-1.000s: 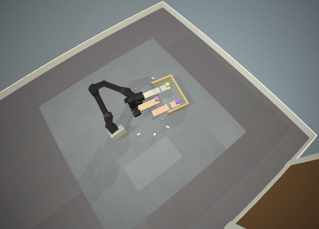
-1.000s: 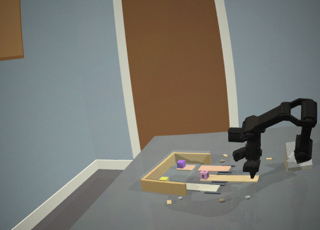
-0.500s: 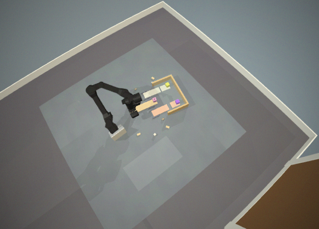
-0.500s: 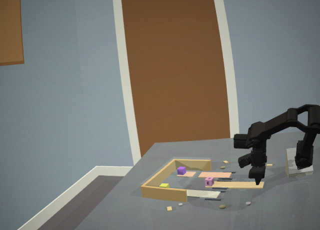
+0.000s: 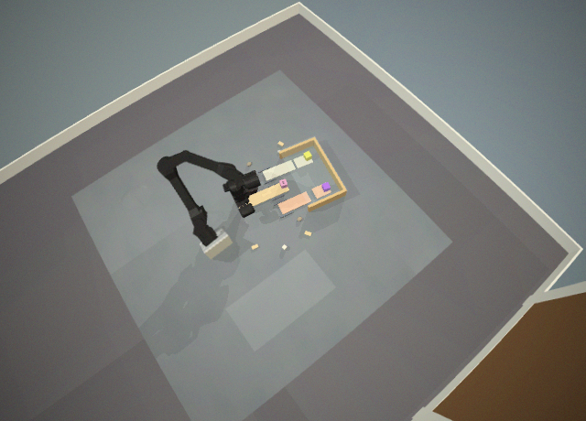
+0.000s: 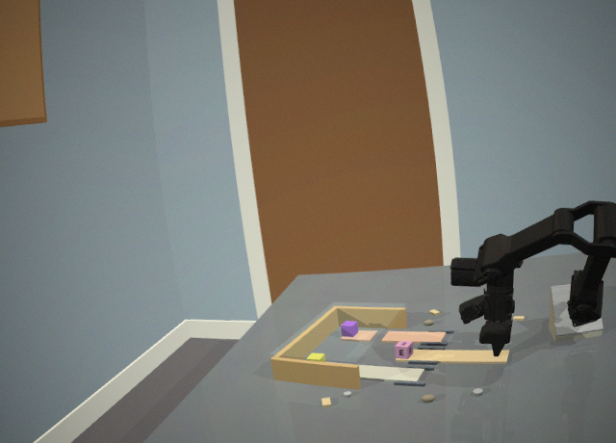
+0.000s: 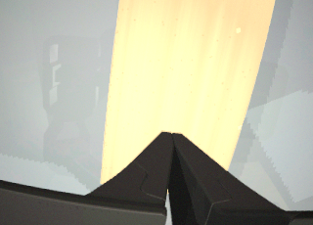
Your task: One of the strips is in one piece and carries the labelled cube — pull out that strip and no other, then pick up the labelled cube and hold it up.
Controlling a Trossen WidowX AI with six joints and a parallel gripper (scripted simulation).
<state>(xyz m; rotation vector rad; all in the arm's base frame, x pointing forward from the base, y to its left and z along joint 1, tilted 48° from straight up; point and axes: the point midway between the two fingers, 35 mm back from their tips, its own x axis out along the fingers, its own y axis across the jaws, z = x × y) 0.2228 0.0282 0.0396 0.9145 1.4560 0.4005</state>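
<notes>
Now: the tan strip 9 cm ahead of my gripper tip and 3 cm to the right of it. The rest, counted from my gripper tip: pink labelled cube (20 cm ahead, 6 cm to the right, 2 cm above).
</notes>
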